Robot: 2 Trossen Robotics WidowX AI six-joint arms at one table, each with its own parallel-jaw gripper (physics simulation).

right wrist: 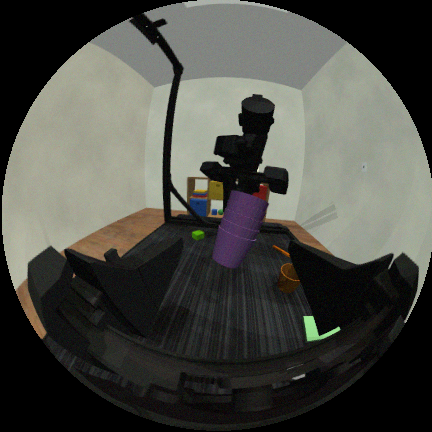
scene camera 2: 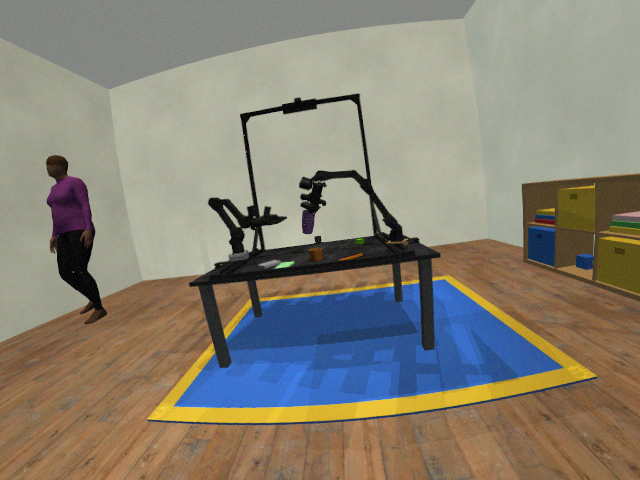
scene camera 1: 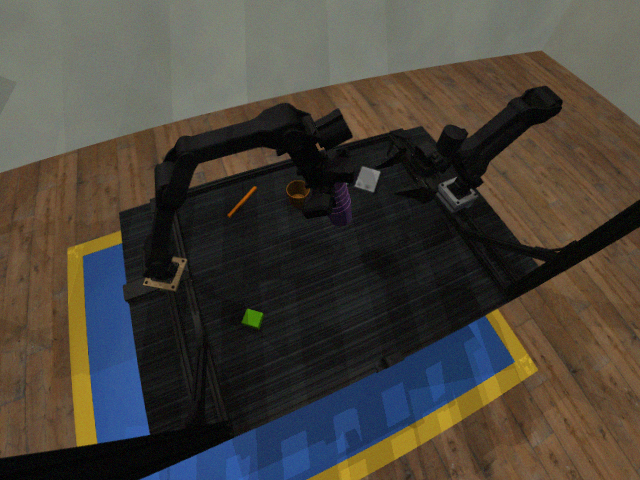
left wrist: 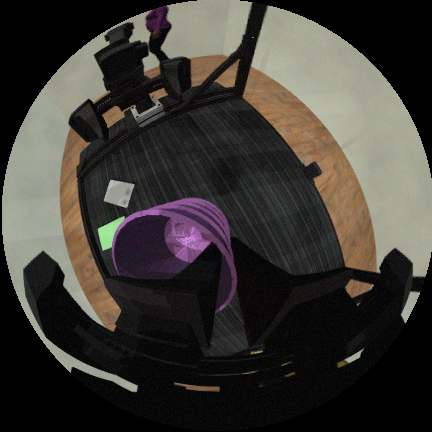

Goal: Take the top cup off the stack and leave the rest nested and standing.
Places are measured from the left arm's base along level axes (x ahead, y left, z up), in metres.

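Pixels of known places: left gripper, fingertip midpoint: (right wrist: 226, 212) (scene camera 1: 334, 205) (left wrist: 224, 241); right gripper, fingertip midpoint: (right wrist: 237, 244) (scene camera 2: 285, 217) (scene camera 1: 385, 180) (left wrist: 140, 114); left arm's base, origin of the base link: (scene camera 2: 397, 240) (scene camera 1: 165, 271); right arm's base, origin of the base link: (scene camera 2: 238, 252) (scene camera 1: 458, 189) (left wrist: 144, 105).
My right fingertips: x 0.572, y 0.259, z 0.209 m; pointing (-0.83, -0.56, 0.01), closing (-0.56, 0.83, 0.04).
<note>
For each thing: its top centre in the pictures, then the offset to it from my right fingertips. Level surfaces: height alone.
- orange cup, middle of its top: (right wrist: 292, 270) (scene camera 1: 297, 189) (scene camera 2: 316, 248) 0.245 m back, 0.072 m left, 0.177 m down
- orange stick, middle of its top: (scene camera 1: 242, 200) 0.426 m back, 0.035 m left, 0.228 m down
- white block, middle of its top: (left wrist: 117, 192) (scene camera 1: 367, 178) (scene camera 2: 269, 262) 0.014 m back, 0.202 m left, 0.223 m down
- light green sheet, middle of its top: (right wrist: 324, 325) (left wrist: 111, 233) (scene camera 2: 284, 264) 0.136 m back, 0.213 m left, 0.228 m down
- green block, middle of its top: (scene camera 1: 252, 317) (right wrist: 197, 231) 0.292 m back, 0.346 m right, 0.210 m down
- table, its level: 0.238 m down
A nested stack of purple cups (scene camera 1: 341, 209) (scene camera 2: 308, 222) (left wrist: 190, 237) (right wrist: 240, 230) hangs tilted above the table, off its surface. Several rims show along its side in the right wrist view. My left gripper (left wrist: 224, 241) (right wrist: 226, 212) is shut on the wall of the stack at its upper, open end. How many cup walls lie between the fingers is hidden. My right gripper (right wrist: 237, 244) (scene camera 2: 284, 218) is open and empty, at the other side of the table, apart from the stack and pointing toward it.
An orange cup (scene camera 1: 298, 192) (scene camera 2: 315, 253) (right wrist: 288, 277) stands near the stack's side of the table. An orange stick (scene camera 1: 241, 201), a white block (scene camera 1: 367, 178) (left wrist: 119, 193), a light green sheet (scene camera 2: 283, 265) (left wrist: 111, 234) and a green block (scene camera 1: 252, 318) lie on the table (scene camera 1: 310, 289).
</note>
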